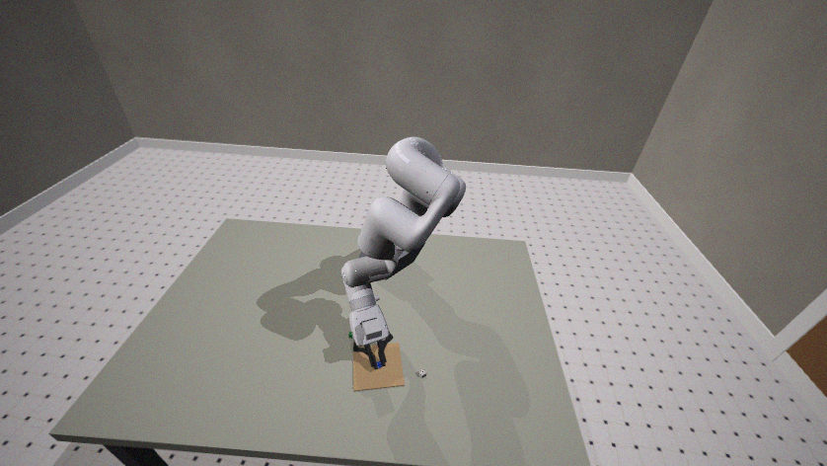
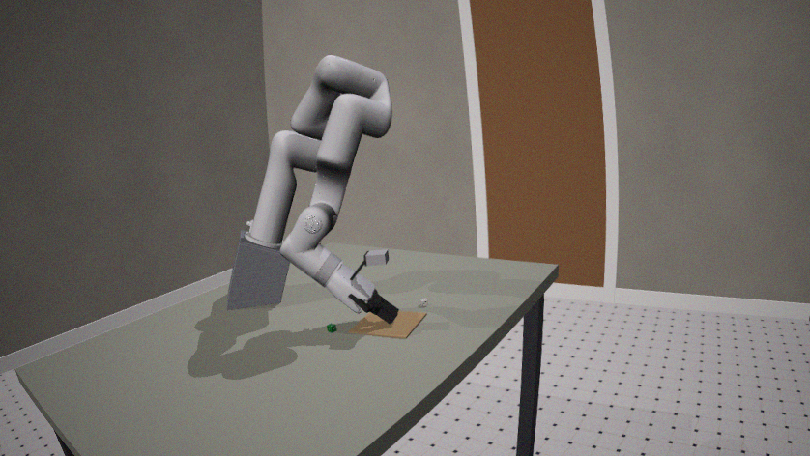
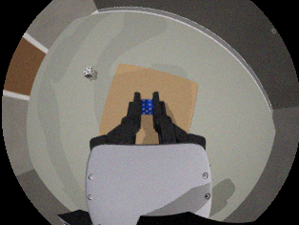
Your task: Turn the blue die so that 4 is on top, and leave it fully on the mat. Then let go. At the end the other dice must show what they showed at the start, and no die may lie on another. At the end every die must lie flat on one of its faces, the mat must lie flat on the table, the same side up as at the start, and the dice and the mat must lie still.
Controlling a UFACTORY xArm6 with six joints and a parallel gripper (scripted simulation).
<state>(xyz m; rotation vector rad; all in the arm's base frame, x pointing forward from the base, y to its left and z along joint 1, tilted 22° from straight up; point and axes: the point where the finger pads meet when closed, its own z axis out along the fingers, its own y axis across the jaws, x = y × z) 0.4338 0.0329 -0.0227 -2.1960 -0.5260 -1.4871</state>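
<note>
Right now the blue die is 10 mm ahead of my hand and 20 mm below it. Also, from my hand: white die 130 mm to the left, 20 mm below; tan mat 30 mm below; green die 80 mm behind, 100 mm to the right, 20 mm below.
</note>
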